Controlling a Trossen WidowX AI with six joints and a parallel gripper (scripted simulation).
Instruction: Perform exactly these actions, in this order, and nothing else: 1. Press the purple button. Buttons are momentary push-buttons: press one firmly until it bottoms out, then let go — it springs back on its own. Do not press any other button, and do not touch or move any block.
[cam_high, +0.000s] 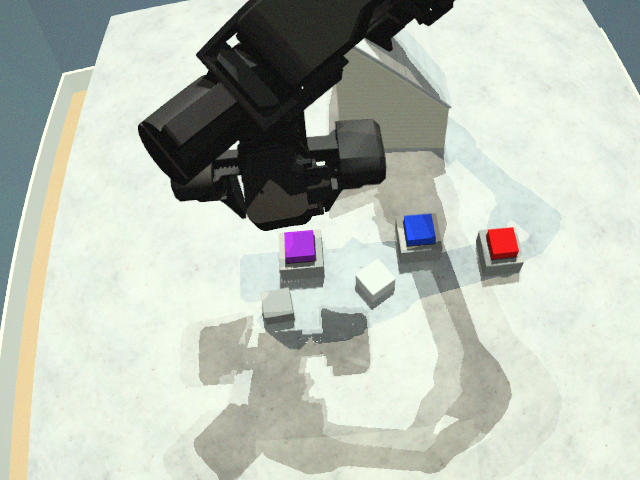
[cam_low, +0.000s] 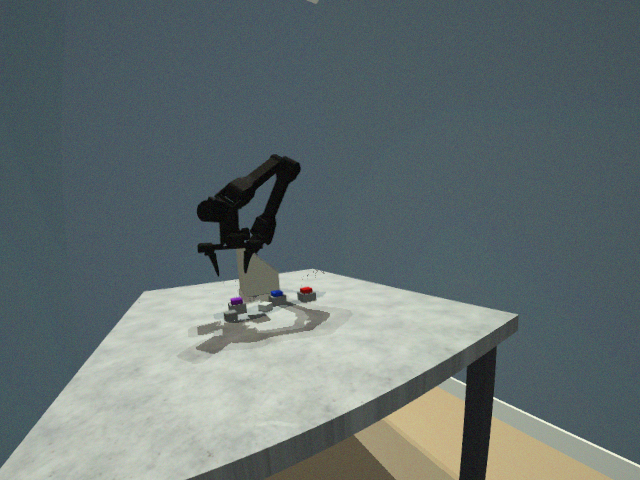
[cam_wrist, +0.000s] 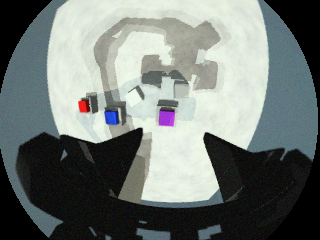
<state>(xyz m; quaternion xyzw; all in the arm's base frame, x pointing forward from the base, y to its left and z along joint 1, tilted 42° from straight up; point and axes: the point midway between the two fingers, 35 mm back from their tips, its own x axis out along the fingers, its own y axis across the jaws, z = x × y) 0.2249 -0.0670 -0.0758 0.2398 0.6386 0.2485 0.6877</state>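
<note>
Now: gripper tip 80 mm above the purple button, 10 mm to the right of it and 10 mm past it. The rest, counted from my gripper tip: white block: 110 mm below, 90 mm to the left, 30 mm ahead; blue button: 140 mm to the left, 80 mm below, 20 mm behind; grey block: 110 mm below, 50 mm ahead, 20 mm to the right.
</note>
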